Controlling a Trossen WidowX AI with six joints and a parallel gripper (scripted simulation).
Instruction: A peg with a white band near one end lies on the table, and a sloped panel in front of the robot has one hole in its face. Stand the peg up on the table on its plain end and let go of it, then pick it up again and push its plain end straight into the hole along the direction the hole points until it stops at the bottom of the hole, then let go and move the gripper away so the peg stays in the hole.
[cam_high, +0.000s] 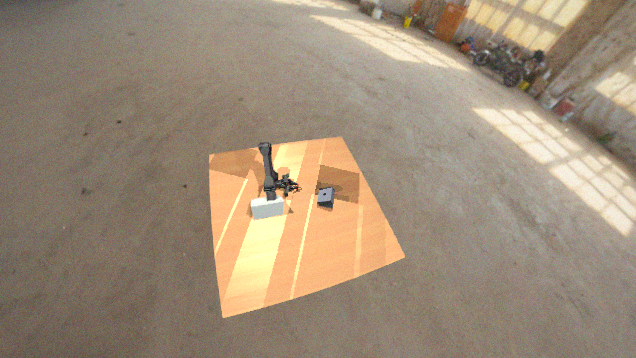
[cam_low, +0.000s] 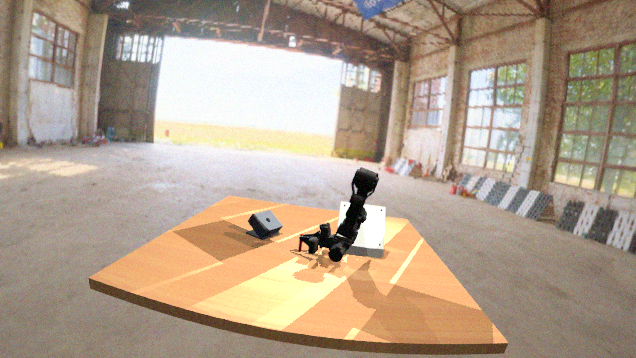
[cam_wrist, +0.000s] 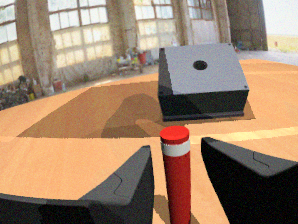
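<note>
My gripper tip is 1 cm above the red peg. Also, from my gripper tip: grey sloped panel (20 cm ahead, 10 cm to the right, 1 cm below).
</note>
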